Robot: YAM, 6 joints.
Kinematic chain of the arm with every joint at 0, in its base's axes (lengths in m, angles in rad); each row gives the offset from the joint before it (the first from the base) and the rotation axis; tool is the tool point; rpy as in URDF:
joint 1: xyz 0 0 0.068 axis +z
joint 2: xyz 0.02 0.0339 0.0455 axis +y
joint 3: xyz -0.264 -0.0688 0 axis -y
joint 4: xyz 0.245 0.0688 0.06 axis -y
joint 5: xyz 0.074 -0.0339 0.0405 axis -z
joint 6: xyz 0.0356 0 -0.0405 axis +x
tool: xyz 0 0 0 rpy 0 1.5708 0
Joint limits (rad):
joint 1: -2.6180..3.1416
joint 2: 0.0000..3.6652
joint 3: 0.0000..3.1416
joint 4: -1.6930..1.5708
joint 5: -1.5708..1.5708
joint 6: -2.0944..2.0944
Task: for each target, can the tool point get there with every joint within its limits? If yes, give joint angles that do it. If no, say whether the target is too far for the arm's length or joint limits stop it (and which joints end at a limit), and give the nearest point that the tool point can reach.
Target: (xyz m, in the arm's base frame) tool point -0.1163 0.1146 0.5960
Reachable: yes | joints -0.7710 0.4926 1.6434 0.3811 -0.0327 -0.4102
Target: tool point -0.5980 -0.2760 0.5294
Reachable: no: too far | nearest point -0.4754 -0.2607 0.4550 | short by 0.144 m
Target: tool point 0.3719 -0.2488 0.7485
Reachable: no: too far | nearest point 0.3071 -0.2054 0.6327 | short by 0.140 m
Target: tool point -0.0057 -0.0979 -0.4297
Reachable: no: joint limits stop it (at a limit: joint 2) | nearest point -0.0072 -0.1240 -0.3583 | short by 0.076 m
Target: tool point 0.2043 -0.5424 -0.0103
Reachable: yes | joints -1.1570 3.0417 2.1776 0.8337 1.0596 -0.0239
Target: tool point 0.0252 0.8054 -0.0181
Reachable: no: too far | nearest point 0.0199 0.6369 0.0101 | short by 0.171 m
